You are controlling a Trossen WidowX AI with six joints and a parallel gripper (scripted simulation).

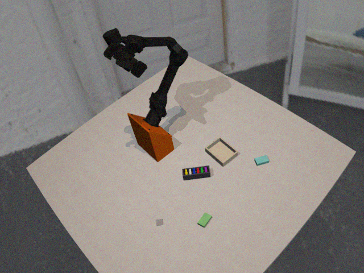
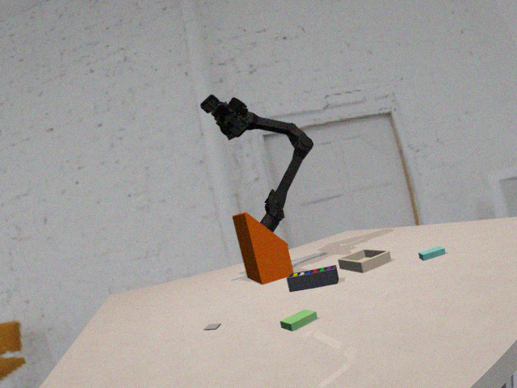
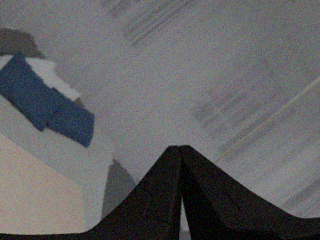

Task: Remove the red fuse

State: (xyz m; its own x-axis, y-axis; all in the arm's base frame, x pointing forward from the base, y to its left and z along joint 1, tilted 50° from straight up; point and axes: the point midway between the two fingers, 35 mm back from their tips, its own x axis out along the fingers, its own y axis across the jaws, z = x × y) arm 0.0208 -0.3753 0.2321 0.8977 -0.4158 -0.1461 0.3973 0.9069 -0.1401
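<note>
My gripper tip is 210 mm short of the red fuse, 60 mm to the right of it and 560 mm above it. From my gripper tip the other things lie so: white fuse (180 mm ahead, 40 mm to the left, 560 mm below); blue fuse (200 mm ahead, 50 mm to the left, 560 mm below); yellow fuse (170 mm ahead, 20 mm to the left, 560 mm below).
</note>
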